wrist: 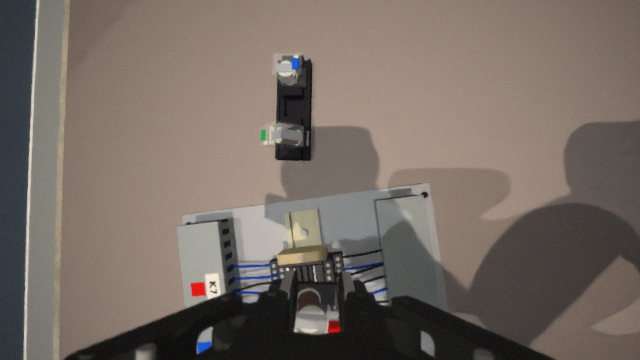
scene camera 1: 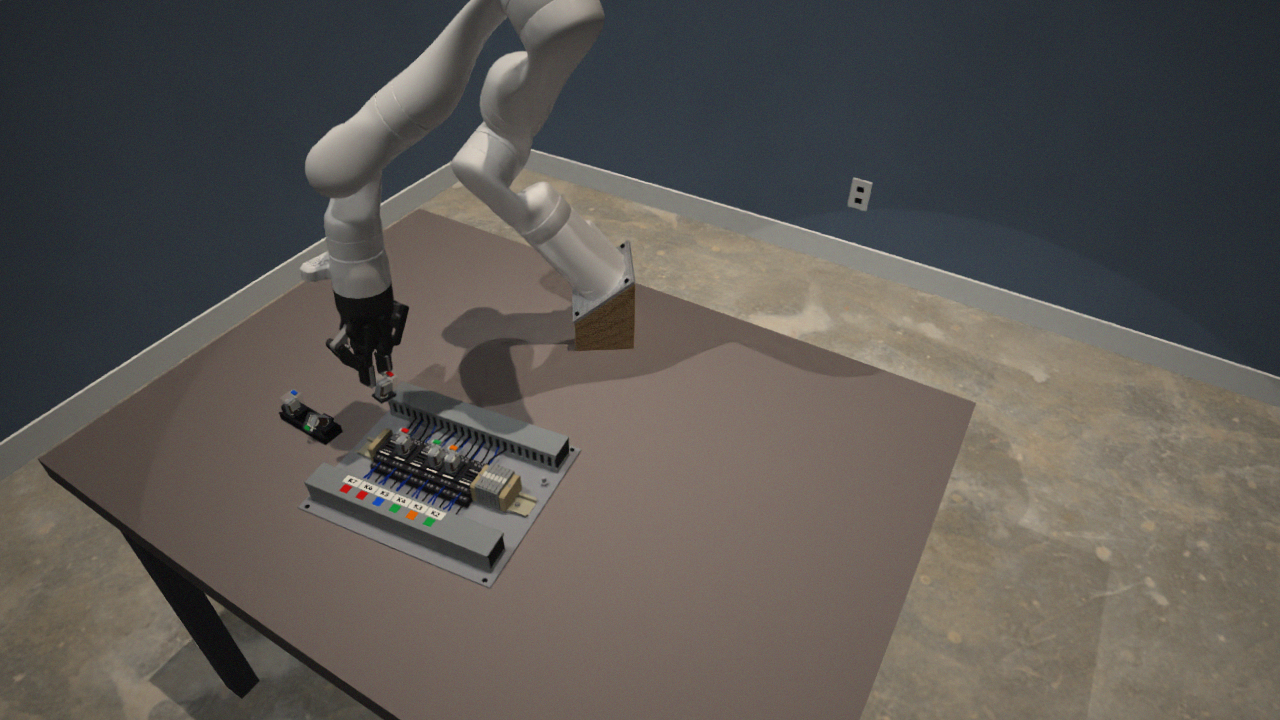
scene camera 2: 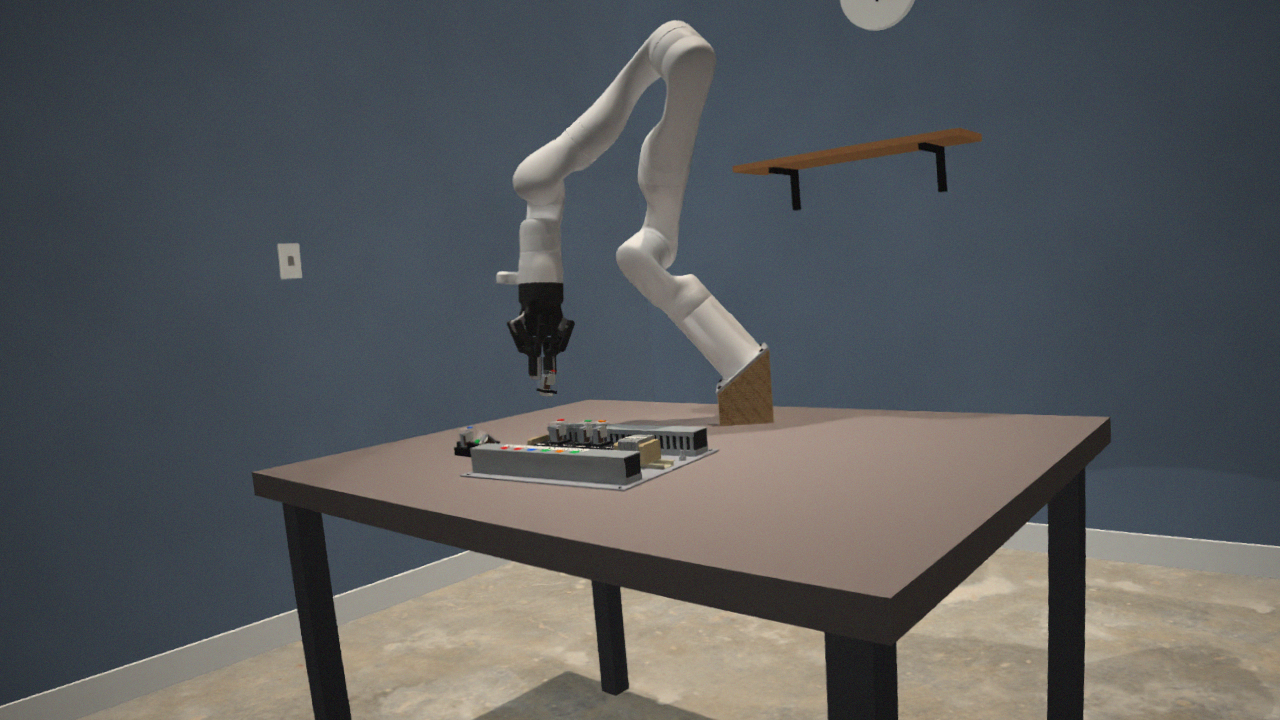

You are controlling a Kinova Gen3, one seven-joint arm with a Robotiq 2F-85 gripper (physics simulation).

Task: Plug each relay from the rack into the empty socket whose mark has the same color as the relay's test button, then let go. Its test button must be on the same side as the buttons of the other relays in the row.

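Places are measured from the arm's base along level axes (x ahead, y left, z up), in metres.
Pixels of known places: gripper, fingertip midpoint: (wrist: pixel 318 287) (scene camera 1: pixel 377 380) (scene camera 2: pixel 542 379); arm's base, origin of the base link: (scene camera 1: pixel 603 279) (scene camera 2: pixel 743 364).
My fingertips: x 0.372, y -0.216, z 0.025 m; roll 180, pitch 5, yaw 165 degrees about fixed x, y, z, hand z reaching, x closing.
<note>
For each thing: its top centre in the pictures, then the offset to it from my fingertips. "spot": a spot on its surface instead.
- K7 label, surface spot: (wrist: pixel 212 286) spot: 0.114 m ahead, 0.005 m left, 0.091 m down
- K7 socket, surface spot: (wrist: pixel 307 272) spot: 0.025 m ahead, 0.015 m left, 0.103 m down
- rack, middle of its top: (wrist: pixel 291 106) (scene camera 1: pixel 307 414) (scene camera 2: pixel 478 442) 0.004 m ahead, 0.148 m right, 0.111 m down
- blue-button relay, middle of its top: (wrist: pixel 286 63) (scene camera 1: pixel 290 395) (scene camera 2: pixel 466 427) 0.005 m back, 0.180 m right, 0.085 m down
- tilted green-button relay, middle of its top: (wrist: pixel 280 131) (scene camera 1: pixel 315 412) (scene camera 2: pixel 486 430) 0.016 m ahead, 0.119 m right, 0.086 m down
- front wire duct, middle of its top: (scene camera 1: pixel 400 506) (scene camera 2: pixel 550 449) 0.133 m ahead, 0.093 m left, 0.091 m down
- back duct, middle of its top: (scene camera 1: pixel 474 416) (scene camera 2: pixel 623 426) 0.057 m back, 0.115 m left, 0.091 m down
- beige end stop, middle of its top: (wrist: pixel 300 257) (scene camera 1: pixel 379 438) (scene camera 2: pixel 538 436) 0.026 m ahead, 0.002 m right, 0.093 m down
My gripper (scene camera 1: pixel 382 377) (scene camera 2: pixel 542 368) (wrist: pixel 318 287) is shut on a relay (scene camera 1: pixel 383 389) (scene camera 2: pixel 546 383) (wrist: pixel 311 320) with a red test button. It holds the relay in the air above the panel's K7 end. In the wrist view the red button is on the right, away from the K7 label (wrist: pixel 212 286). The K7 socket (wrist: pixel 307 272) is empty, partly hidden by the gripper. K5 and K2 look empty too. Seated relays have red (scene camera 1: pixel 404 431), green (scene camera 1: pixel 435 442) and orange (scene camera 1: pixel 453 447) buttons on the side away from the labels. The rack (scene camera 1: pixel 332 433) (wrist: pixel 295 110) holds a blue-button relay (scene camera 1: pixel 290 403) (wrist: pixel 288 70) and a tilted green-button relay (scene camera 1: pixel 315 422) (wrist: pixel 287 135).
A front wire duct (scene camera 1: pixel 402 524) (scene camera 2: pixel 554 463) with labels and a back duct (scene camera 1: pixel 483 428) (wrist: pixel 406 245) flank the socket row. Terminal blocks (scene camera 1: pixel 494 486) stand at the K2 end, a beige end stop (wrist: pixel 303 255) at the K7 end. The rack lies beyond the K7 end.
</note>
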